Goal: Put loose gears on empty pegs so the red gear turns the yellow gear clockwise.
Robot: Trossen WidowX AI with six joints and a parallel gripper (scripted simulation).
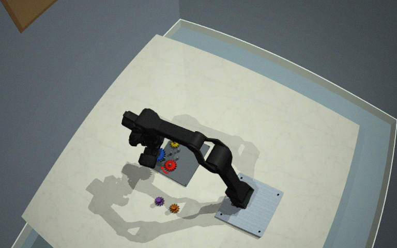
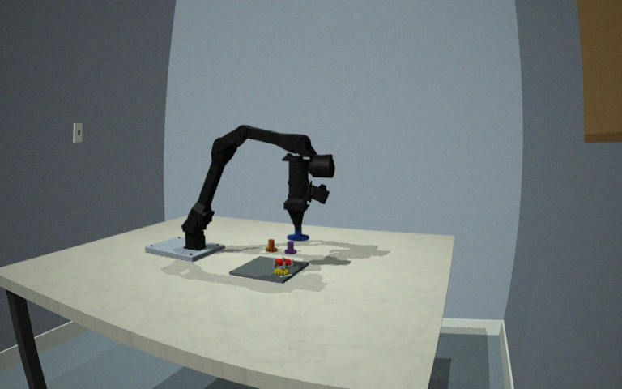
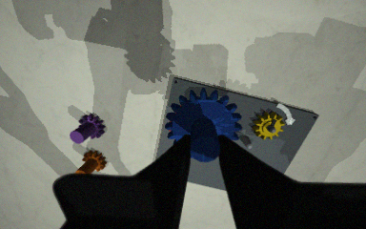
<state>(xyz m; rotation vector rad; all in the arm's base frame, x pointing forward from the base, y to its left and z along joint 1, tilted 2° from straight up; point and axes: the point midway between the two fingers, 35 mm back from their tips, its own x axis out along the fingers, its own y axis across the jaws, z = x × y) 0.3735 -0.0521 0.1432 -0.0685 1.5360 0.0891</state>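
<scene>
Now: the yellow gear 30 mm behind my gripper tip, 100 mm to the right of it and 100 mm below it. Also, from my gripper tip: grey board (70 mm behind, 50 mm to the right, 110 mm below); blue gear (10 mm below); red gear (50 mm behind, 100 mm below).
</scene>
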